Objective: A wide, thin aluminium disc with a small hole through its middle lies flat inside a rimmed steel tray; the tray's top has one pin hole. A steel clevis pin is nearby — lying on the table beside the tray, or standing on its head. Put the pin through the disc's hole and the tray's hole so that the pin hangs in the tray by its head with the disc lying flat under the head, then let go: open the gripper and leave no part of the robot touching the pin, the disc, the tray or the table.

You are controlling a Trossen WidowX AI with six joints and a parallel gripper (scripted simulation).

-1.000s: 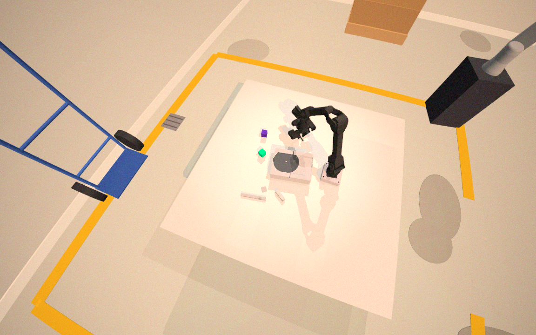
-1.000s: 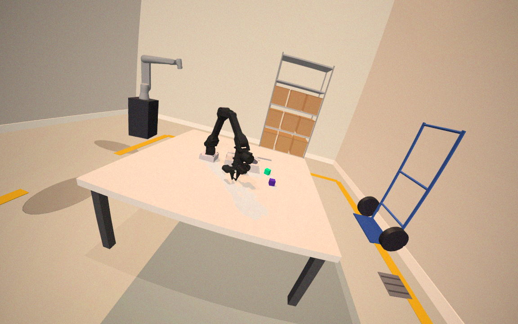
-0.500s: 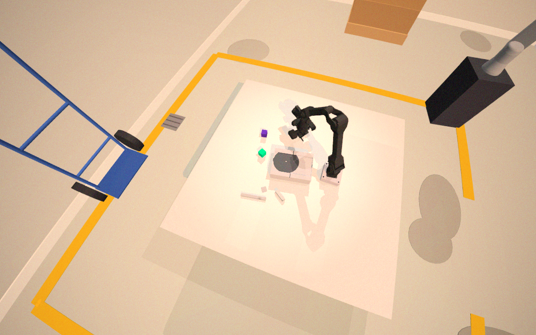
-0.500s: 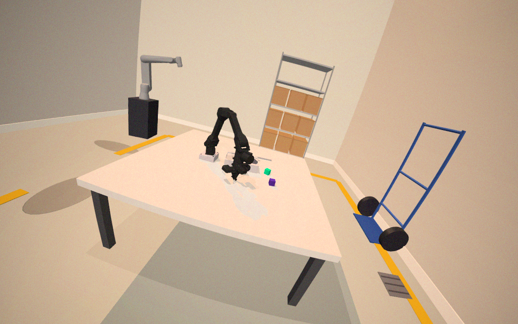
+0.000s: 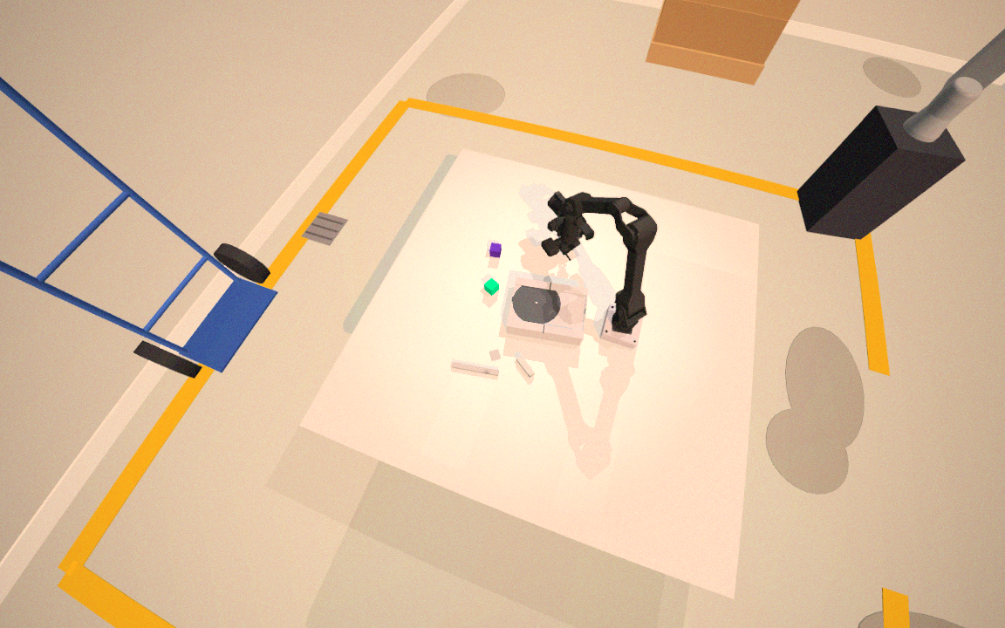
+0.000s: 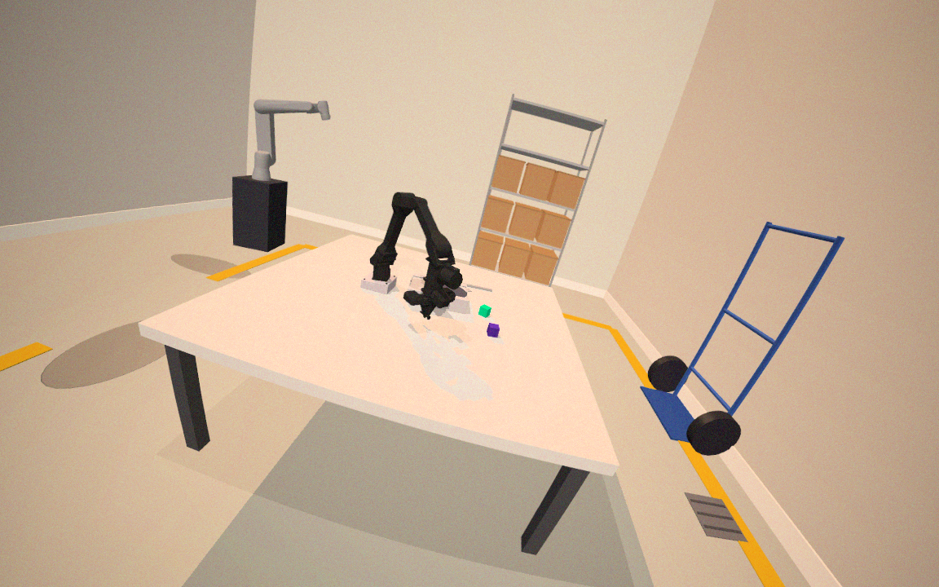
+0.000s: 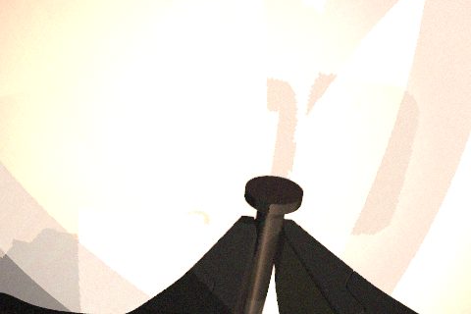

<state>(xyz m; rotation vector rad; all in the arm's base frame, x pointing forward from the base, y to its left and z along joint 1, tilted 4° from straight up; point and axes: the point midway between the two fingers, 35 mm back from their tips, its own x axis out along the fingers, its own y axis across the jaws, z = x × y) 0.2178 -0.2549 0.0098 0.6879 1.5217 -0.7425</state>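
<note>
Right now the aluminium disc is 23 cm to the left of my gripper tip, 7 cm ahead of it and 3 cm above it. From my gripper tip the other things lie so: pale rimmed tray 25 cm to the left, 3 cm ahead, 1 cm above; purple cube 25 cm ahead, 2 cm to the left, 1 cm below; clevis pin 1 cm to the left, 1 cm behind, 1 cm above.
</note>
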